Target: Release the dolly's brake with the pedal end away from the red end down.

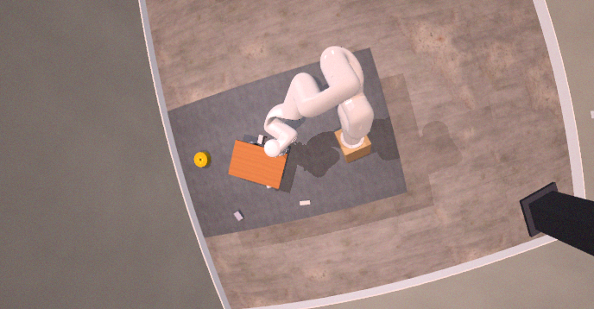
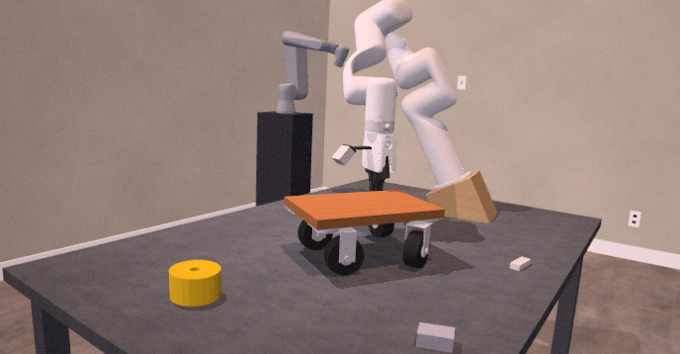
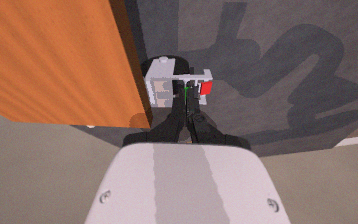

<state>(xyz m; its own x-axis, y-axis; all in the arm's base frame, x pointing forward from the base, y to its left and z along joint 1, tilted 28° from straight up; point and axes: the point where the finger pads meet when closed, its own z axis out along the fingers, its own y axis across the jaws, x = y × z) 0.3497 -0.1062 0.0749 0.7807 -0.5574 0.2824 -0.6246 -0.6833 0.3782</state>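
Right now the brake pedal is 3 cm below my hand, 1 cm to the right of it and 1 cm behind it. The rest, counted from my hand: yellow cylinder: 53 cm ahead, 14 cm to the right, 9 cm below.
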